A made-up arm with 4 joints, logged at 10 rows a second.
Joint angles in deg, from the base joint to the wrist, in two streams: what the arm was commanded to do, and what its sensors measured. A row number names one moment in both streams.
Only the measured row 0 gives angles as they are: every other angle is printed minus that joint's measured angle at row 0.
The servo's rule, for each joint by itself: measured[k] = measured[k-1] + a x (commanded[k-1-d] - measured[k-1]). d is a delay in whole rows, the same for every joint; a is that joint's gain. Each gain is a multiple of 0.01, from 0.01 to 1. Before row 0 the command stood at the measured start. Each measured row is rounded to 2 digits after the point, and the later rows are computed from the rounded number. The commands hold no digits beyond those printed.
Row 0, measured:
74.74 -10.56 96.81 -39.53
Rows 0 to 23, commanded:
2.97 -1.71 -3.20 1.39
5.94 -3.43 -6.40 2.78
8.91 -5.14 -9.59 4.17
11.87 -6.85 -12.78 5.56
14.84 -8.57 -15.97 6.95
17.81 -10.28 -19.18 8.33
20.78 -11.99 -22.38 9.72
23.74 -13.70 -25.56 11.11
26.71 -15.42 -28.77 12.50
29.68 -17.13 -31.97 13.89
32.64 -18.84 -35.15 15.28
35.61 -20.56 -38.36 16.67
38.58 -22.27 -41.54 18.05
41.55 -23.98 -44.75 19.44
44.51 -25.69 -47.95 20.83
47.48 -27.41 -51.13 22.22
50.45 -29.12 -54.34 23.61
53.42 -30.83 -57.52 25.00
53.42 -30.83 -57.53 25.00
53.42 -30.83 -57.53 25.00
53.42 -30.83 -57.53 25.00
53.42 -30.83 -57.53 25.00
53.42 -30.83 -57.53 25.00
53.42 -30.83 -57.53 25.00
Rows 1 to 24, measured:
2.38 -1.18 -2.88 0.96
5.23 -2.73 -6.05 2.22
8.17 -4.39 -9.24 3.57
11.13 -6.09 -12.43 4.94
14.10 -7.80 -15.62 6.33
17.07 -9.51 -18.82 7.71
20.04 -11.22 -22.02 9.10
23.00 -12.93 -25.21 10.49
25.97 -14.65 -28.41 11.88
28.94 -16.36 -31.61 13.27
31.90 -18.07 -34.80 14.66
34.87 -19.79 -38.00 16.05
37.84 -21.50 -41.19 17.43
40.81 -23.21 -44.39 18.82
43.77 -24.92 -47.59 20.21
46.74 -26.64 -50.78 21.60
49.71 -28.35 -53.98 22.99
52.68 -30.06 -57.17 24.38
53.27 -30.59 -57.49 24.81
53.39 -30.76 -57.53 24.94
53.41 -30.81 -57.53 24.98
53.42 -30.82 -57.53 24.99
53.42 -30.83 -57.53 25.00
53.42 -30.83 -57.53 25.00
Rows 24 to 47, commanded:
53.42 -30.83 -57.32 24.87
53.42 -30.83 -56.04 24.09
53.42 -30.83 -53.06 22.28
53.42 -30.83 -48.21 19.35
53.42 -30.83 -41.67 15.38
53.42 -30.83 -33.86 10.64
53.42 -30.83 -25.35 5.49
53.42 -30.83 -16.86 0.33
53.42 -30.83 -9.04 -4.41
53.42 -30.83 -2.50 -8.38
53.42 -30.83 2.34 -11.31
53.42 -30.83 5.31 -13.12
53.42 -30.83 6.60 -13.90
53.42 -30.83 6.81 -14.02
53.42 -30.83 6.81 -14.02
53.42 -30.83 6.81 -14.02
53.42 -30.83 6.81 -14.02
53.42 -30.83 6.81 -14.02
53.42 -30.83 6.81 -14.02
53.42 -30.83 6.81 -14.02
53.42 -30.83 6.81 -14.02
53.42 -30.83 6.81 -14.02
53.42 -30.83 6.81 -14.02
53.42 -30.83 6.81 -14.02
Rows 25 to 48, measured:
53.42 -30.83 -57.34 24.91
53.42 -30.83 -56.17 24.34
53.42 -30.83 -53.37 22.92
53.42 -30.83 -48.73 20.46
53.42 -30.83 -42.38 16.95
53.42 -30.83 -34.71 12.60
53.42 -30.83 -26.29 7.69
53.42 -30.83 -17.80 2.61
53.42 -30.83 -9.92 -2.23
53.42 -30.83 -3.24 -6.47
53.42 -30.83 1.78 -9.81
53.42 -30.83 4.96 -12.09
53.42 -30.83 6.44 -13.34
53.42 -30.83 6.77 -13.81
53.42 -30.83 6.81 -13.95
53.42 -30.83 6.81 -14.00
53.42 -30.83 6.81 -14.01
53.42 -30.83 6.81 -14.02
53.42 -30.83 6.81 -14.02
53.42 -30.83 6.81 -14.02
53.42 -30.83 6.81 -14.02
53.42 -30.83 6.81 -14.02
53.42 -30.83 6.81 -14.02
53.42 -30.83 6.81 -14.02

